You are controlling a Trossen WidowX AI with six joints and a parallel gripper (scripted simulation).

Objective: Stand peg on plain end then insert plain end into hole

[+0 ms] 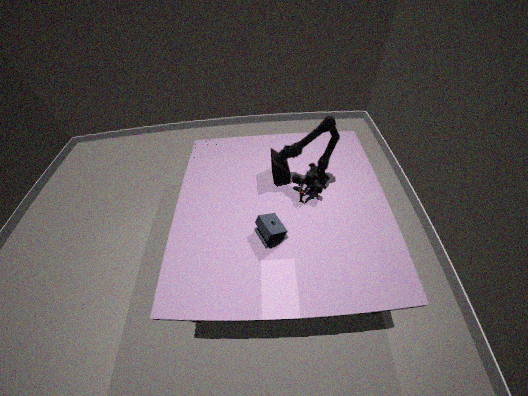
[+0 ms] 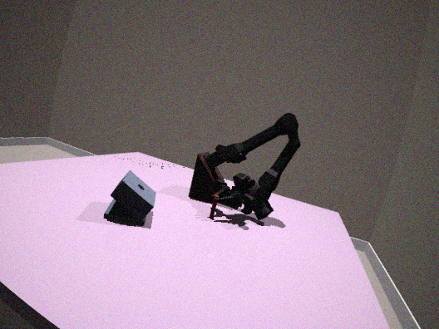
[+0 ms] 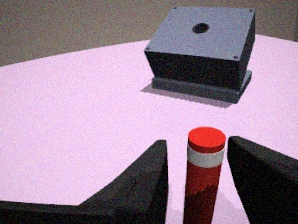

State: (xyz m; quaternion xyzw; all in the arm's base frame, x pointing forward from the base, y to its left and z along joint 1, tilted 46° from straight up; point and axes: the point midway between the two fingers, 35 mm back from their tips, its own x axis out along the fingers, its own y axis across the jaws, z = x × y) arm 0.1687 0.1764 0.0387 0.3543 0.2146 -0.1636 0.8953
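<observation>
The red peg lies 10 mm below my gripper tip and 10 mm behind it. The rest, counted from my gripper tip: sloped panel: 210 mm ahead, 160 mm to the right.
</observation>
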